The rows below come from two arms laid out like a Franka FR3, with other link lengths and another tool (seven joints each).
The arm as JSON. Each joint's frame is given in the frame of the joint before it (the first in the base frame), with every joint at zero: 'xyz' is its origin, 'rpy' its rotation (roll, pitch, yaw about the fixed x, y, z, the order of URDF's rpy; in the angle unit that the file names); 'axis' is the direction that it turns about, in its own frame. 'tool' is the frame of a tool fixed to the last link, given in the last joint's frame.
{
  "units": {
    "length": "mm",
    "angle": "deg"
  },
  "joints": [
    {
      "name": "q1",
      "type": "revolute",
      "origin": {
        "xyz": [
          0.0,
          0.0,
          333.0
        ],
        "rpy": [
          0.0,
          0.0,
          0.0
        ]
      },
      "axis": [
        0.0,
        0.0,
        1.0
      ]
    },
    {
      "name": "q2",
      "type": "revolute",
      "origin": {
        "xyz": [
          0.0,
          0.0,
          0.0
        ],
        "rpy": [
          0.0,
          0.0,
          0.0
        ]
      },
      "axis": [
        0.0,
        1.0,
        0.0
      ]
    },
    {
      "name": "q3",
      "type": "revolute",
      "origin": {
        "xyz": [
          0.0,
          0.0,
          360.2
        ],
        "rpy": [
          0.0,
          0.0,
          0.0
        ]
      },
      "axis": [
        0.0,
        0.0,
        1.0
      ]
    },
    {
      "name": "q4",
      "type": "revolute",
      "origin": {
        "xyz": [
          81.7,
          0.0,
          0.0
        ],
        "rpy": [
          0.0,
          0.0,
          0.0
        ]
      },
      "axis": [
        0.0,
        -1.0,
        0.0
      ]
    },
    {
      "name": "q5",
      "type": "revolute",
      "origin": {
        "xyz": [
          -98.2,
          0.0,
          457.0
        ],
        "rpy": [
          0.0,
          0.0,
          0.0
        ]
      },
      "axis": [
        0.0,
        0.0,
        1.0
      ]
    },
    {
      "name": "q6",
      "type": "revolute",
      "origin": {
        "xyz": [
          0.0,
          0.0,
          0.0
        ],
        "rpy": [
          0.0,
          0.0,
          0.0
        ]
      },
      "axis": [
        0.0,
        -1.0,
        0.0
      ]
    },
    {
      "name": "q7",
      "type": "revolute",
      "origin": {
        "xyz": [
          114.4,
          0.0,
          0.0
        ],
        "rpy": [
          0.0,
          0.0,
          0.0
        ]
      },
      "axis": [
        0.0,
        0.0,
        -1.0
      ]
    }
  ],
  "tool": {
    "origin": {
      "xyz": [
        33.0,
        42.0,
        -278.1
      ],
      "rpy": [
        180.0,
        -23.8,
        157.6
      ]
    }
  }
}
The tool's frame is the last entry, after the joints.
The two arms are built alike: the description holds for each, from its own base.
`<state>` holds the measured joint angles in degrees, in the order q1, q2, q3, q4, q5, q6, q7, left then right.
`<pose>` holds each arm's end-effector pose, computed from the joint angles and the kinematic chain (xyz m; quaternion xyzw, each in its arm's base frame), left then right.
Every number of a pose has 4 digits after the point. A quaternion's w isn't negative.
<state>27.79 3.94 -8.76 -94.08 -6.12 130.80 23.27 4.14 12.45 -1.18 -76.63 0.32 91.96 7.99</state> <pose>0.8057 0.2959 0.5722 0.1715 0.9722 0.1441 0.0679 0.7764 0.0799 0.5026 -0.2301 -0.9553 -0.0564 0.1769</pose>
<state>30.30 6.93 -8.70 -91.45 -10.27 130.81 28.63 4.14 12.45 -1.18 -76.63 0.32 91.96 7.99</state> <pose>0.8132 0.3299 0.5633 0.1803 0.9714 0.1324 0.0791 0.7764 0.0799 0.5026 -0.2301 -0.9553 -0.0564 0.1769</pose>
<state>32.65 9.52 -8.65 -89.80 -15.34 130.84 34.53 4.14 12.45 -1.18 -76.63 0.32 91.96 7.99</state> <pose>0.8176 0.3590 0.5483 0.1917 0.9701 0.1161 0.0930 0.7764 0.0799 0.5026 -0.2301 -0.9553 -0.0564 0.1769</pose>
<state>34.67 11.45 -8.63 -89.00 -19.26 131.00 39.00 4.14 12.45 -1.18 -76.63 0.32 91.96 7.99</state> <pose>0.8176 0.3846 0.5329 0.1968 0.9694 0.1035 0.1039 0.7764 0.0799 0.5026 -0.2301 -0.9553 -0.0564 0.1769</pose>
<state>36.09 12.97 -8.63 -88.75 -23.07 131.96 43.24 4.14 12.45 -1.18 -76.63 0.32 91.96 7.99</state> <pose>0.8193 0.4031 0.5205 0.2019 0.9673 0.0958 0.1197 0.7764 0.0799 0.5026 -0.2301 -0.9553 -0.0564 0.1769</pose>
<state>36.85 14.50 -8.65 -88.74 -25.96 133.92 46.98 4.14 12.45 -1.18 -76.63 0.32 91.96 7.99</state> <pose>0.8244 0.4174 0.5085 0.2064 0.9642 0.0971 0.1351 0.7764 0.0799 0.5026 -0.2301 -0.9553 -0.0564 0.1769</pose>
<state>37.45 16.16 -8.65 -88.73 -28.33 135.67 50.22 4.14 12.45 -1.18 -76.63 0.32 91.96 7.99</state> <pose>0.8288 0.4308 0.4927 0.2093 0.9619 0.0982 0.1456 0.7764 0.0799 0.5026 -0.2301 -0.9553 -0.0564 0.1769</pose>
